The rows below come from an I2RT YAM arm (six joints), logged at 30 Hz.
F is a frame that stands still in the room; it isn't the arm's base.
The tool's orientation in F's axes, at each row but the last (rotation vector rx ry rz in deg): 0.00, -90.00, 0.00; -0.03, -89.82, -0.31; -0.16, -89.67, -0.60; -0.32, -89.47, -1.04; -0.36, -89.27, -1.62; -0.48, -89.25, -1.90; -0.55, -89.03, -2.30; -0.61, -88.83, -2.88; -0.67, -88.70, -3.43; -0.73, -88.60, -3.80
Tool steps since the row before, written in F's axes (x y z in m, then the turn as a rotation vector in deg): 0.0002, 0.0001, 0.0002, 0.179, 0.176, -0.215; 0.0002, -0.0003, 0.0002, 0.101, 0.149, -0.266; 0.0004, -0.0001, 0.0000, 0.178, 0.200, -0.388; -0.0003, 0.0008, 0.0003, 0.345, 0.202, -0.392; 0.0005, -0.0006, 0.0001, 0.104, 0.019, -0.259; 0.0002, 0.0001, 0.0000, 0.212, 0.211, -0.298; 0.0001, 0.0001, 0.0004, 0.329, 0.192, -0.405; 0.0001, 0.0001, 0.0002, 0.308, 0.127, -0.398; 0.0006, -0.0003, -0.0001, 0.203, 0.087, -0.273; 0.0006, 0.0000, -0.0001, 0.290, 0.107, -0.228
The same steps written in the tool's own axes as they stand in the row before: 0.0002, 0.0001, -0.0002, -0.215, 0.176, -0.179; 0.0002, -0.0003, -0.0002, -0.266, 0.149, -0.101; 0.0000, -0.0001, -0.0004, -0.388, 0.200, -0.179; 0.0003, 0.0008, 0.0003, -0.390, 0.204, -0.346; 0.0001, -0.0006, -0.0005, -0.258, 0.018, -0.107; 0.0000, 0.0001, -0.0002, -0.299, 0.212, -0.210; 0.0004, 0.0001, -0.0001, -0.403, 0.195, -0.330; 0.0002, 0.0001, -0.0001, -0.395, 0.129, -0.311; -0.0001, -0.0003, -0.0006, -0.271, 0.088, -0.205; -0.0001, 0.0000, -0.0006, -0.225, 0.114, -0.290
